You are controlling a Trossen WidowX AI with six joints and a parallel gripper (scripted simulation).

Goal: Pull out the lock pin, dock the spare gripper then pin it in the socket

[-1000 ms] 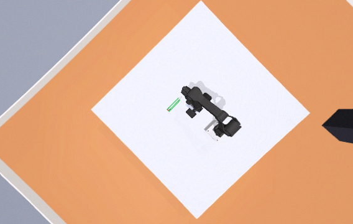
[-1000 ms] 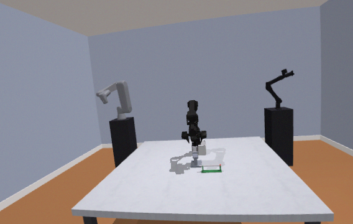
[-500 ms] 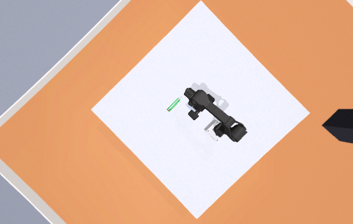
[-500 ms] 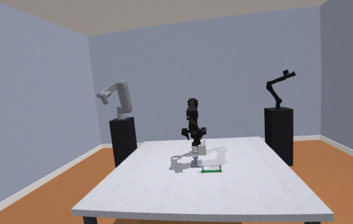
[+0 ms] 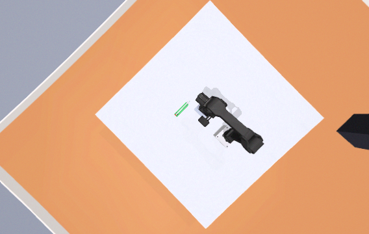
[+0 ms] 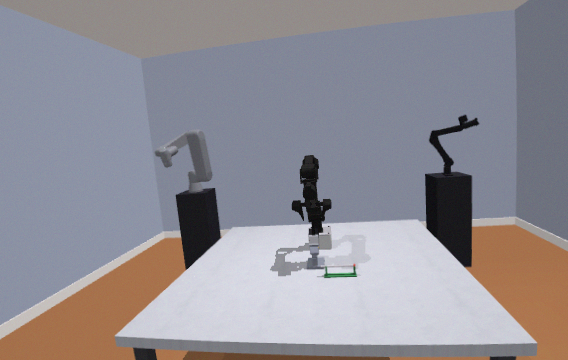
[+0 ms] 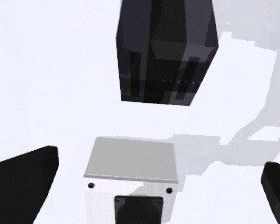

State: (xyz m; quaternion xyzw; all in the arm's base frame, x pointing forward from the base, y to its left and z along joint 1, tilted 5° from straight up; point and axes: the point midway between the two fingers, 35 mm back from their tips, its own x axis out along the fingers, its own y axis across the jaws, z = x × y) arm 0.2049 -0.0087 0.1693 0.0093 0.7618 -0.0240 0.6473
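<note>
Right now my gripper tip is 180 mm short of the green strip, 110 mm to the right of it and 180 mm above it. The rest, counted from my gripper tip: spare gripper 50 mm ahead, 90 mm below; bluish-grey socket 60 mm ahead, 160 mm below.
</note>
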